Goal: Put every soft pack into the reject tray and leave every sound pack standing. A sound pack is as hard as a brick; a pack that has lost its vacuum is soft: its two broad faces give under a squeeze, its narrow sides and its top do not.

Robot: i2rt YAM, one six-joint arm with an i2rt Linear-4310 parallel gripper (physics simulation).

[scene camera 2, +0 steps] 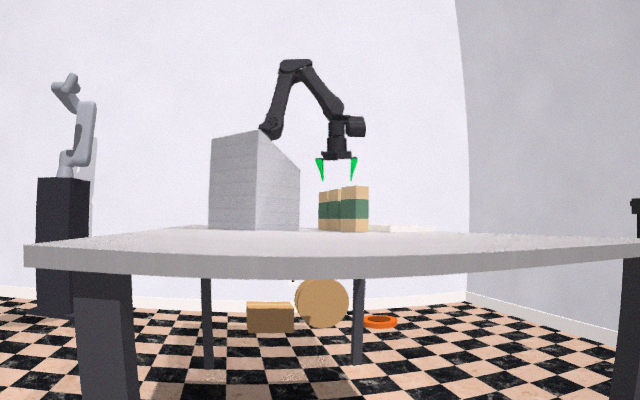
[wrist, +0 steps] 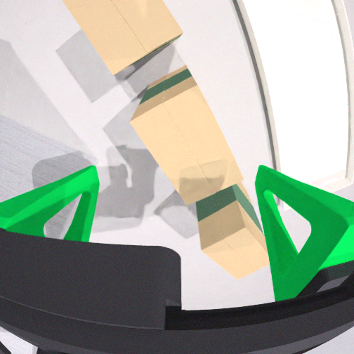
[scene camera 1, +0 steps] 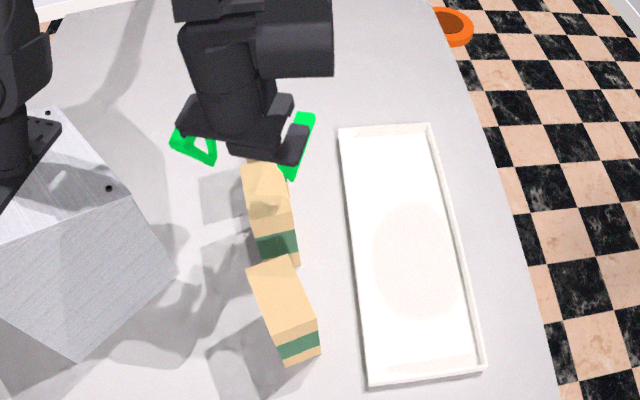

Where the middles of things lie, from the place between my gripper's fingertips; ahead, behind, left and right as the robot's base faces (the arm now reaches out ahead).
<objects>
My gripper is now 190 mm short of the white reject tray (scene camera 1: 419, 320), 160 mm above it and 10 mm to the right of it.
</objects>
